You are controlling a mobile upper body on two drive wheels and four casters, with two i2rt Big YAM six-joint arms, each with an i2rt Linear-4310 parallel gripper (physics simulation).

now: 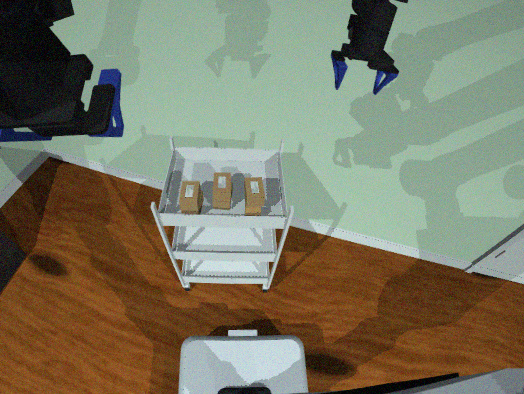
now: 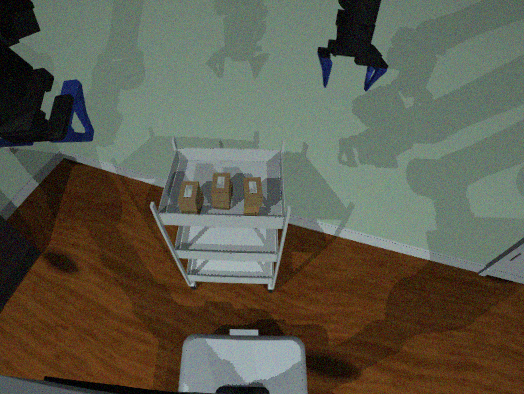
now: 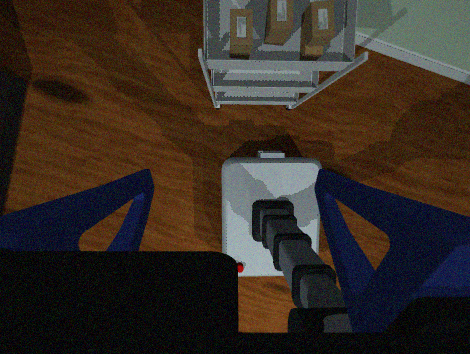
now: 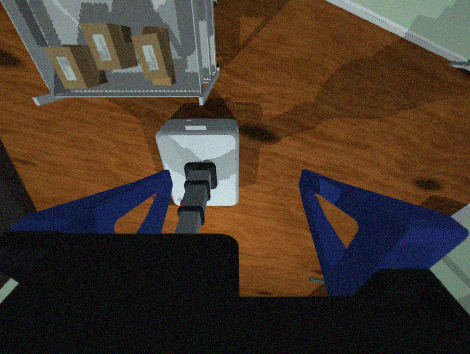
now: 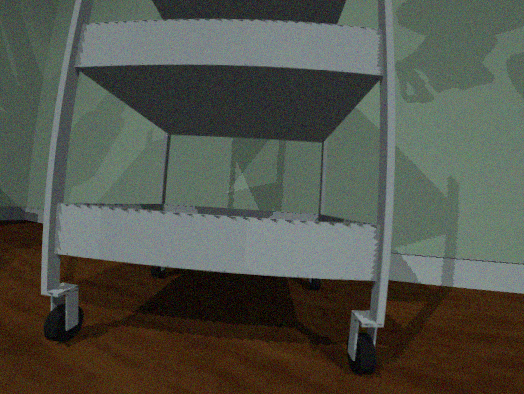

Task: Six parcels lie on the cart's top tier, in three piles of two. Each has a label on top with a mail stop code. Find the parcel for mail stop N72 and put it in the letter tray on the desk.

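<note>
The white cart bears three piles of brown parcels on its top tier. The left pile, the middle pile and the right pile each show a white label on top; the codes are too small to read. My left gripper is open and empty. My right gripper is open and empty, high and to the right of the cart. The letter tray does not show.
My white base stands in front of the cart. A green wall rises behind the cart. A pale piece of furniture stands at the right edge. A dark object is at the left edge.
</note>
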